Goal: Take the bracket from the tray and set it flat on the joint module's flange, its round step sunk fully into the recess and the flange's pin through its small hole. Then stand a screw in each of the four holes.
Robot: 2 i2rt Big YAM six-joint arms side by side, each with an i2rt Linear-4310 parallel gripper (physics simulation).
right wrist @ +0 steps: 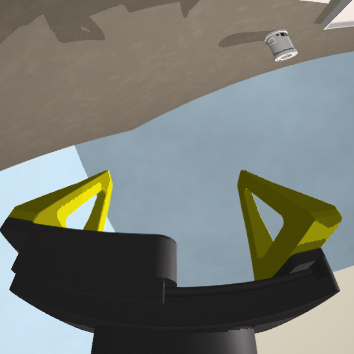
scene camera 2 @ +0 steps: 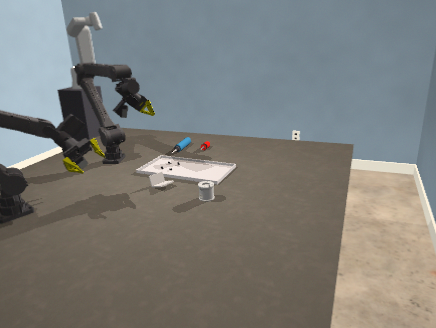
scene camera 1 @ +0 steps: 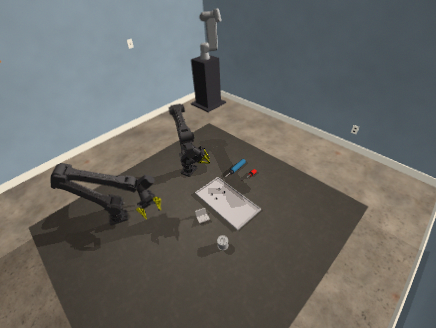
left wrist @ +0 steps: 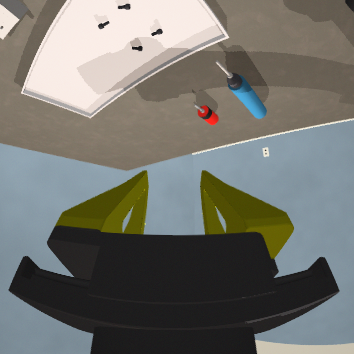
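Pixels of known places: left gripper, fingertip midpoint: [scene camera 2: 152, 114] [scene camera 1: 209, 161] [left wrist: 173, 177]; right gripper, fingertip midpoint: [right wrist: 174, 177] [scene camera 2: 93, 164] [scene camera 1: 153, 214]; left arm's base, link origin: [scene camera 2: 114, 159] [scene camera 1: 189, 170]; right arm's base, link origin: [scene camera 2: 14, 214] [scene camera 1: 118, 217].
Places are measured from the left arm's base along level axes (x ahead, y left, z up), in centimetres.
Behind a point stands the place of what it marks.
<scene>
The white L-shaped bracket [scene camera 1: 202, 217] @[x 33.4, y -34.2, z 1.5 cm] [scene camera 2: 160, 182] @[x 32.2, y -31.6, z 0.9 cm] [left wrist: 9, 19] @[x 34.9, y -32.4, z 1.5 cm] rests on the dark mat beside the tray [scene camera 1: 239, 215] @[x 53.6, y -21.4, z 0.4 cm] [scene camera 2: 210, 172] @[x 52.8, y -18.9, z 0.4 cm] [left wrist: 55, 65] @[x 46.5, y -22.8, z 0.4 cm], one plate low and the other upright. Several small black screws, one [scene camera 1: 216, 198] @[x 33.8, y -16.3, z 1.5 cm] [scene camera 2: 170, 169] @[x 33.5, y -16.5, z 1.0 cm] [left wrist: 137, 48] @[x 35.8, y -8.4, z 1.1 cm] among them, are in the tray. The joint module [scene camera 1: 222, 243] @[x 54.8, y -46.9, z 6.0 cm] [scene camera 2: 206, 191] @[x 54.4, y -47.9, z 4.2 cm] [right wrist: 281, 46] @[x 51.1, y -45.0, z 4.1 cm] stands upright on the mat; its pin is too small to tell. My left gripper [scene camera 1: 206, 158] @[x 25.2, y -8.0, z 25.9 cm] [scene camera 2: 150, 109] @[x 25.2, y -8.0, z 25.9 cm] [left wrist: 173, 177] @[x 25.2, y -8.0, z 25.9 cm] is partly open and empty, raised left of the tray. My right gripper [scene camera 1: 152, 212] @[x 14.7, y -55.1, z 18.3 cm] [scene camera 2: 93, 164] @[x 14.7, y -55.1, z 18.3 cm] [right wrist: 174, 177] @[x 14.7, y -55.1, z 18.3 cm] is wide open, empty, farther left, above the mat.
A blue screwdriver [scene camera 1: 238, 166] @[x 34.4, y 17.9, z 3.4 cm] [scene camera 2: 183, 144] @[x 34.2, y 16.1, z 3.1 cm] [left wrist: 248, 100] @[x 32.4, y 17.4, z 4.1 cm] and a short red one [scene camera 1: 253, 172] @[x 47.1, y 17.3, z 2.8 cm] [scene camera 2: 206, 145] @[x 47.1, y 15.5, z 2.6 cm] [left wrist: 208, 116] @[x 45.0, y 16.5, z 3.2 cm] lie behind the tray in the scene views. A grey arm on a black pedestal [scene camera 1: 206, 82] [scene camera 2: 75, 107] stands at the back.
</scene>
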